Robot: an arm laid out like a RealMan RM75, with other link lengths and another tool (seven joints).
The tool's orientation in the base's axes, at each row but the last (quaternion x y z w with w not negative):
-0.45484 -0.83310 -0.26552 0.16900
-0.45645 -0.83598 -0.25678 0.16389
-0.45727 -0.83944 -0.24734 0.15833
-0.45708 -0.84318 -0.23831 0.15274
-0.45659 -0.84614 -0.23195 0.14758
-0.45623 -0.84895 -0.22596 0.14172
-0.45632 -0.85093 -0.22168 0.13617
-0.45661 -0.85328 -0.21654 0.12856
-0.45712 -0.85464 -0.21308 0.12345
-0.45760 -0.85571 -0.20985 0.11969
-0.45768 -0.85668 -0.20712 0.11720
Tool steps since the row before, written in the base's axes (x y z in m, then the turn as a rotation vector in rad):
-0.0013 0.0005 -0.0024 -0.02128 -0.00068 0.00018
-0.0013 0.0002 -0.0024 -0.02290 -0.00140 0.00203
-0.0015 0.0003 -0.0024 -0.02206 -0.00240 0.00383
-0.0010 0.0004 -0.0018 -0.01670 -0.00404 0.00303
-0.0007 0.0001 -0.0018 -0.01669 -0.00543 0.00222
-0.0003 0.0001 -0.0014 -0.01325 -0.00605 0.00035
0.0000 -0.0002 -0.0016 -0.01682 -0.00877 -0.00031
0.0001 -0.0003 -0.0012 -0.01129 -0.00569 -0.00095
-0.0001 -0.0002 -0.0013 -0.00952 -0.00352 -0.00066
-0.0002 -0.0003 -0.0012 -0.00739 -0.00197 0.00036
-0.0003 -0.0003 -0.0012 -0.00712 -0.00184 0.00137
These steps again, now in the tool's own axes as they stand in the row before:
-0.0002 -0.0016 0.0023 0.01090 -0.01829 0.00030
-0.0004 -0.0017 0.0021 0.01221 -0.01947 -0.00156
-0.0002 -0.0018 0.0022 0.01196 -0.01873 -0.00364
0.0000 -0.0011 0.0018 0.00756 -0.01519 -0.00407
-0.0004 -0.0010 0.0016 0.00620 -0.01605 -0.00411
-0.0004 -0.0006 0.0013 0.00306 -0.01394 -0.00295
-0.0008 -0.0005 0.0013 0.00278 -0.01841 -0.00364
-0.0008 -0.0004 0.0009 0.00170 -0.01245 -0.00170
-0.0006 -0.0005 0.0010 0.00242 -0.00983 -0.00095
-0.0006 -0.0006 0.0009 0.00278 -0.00704 -0.00115
-0.0005 -0.0007 0.0009 0.00312 -0.00650 -0.00199

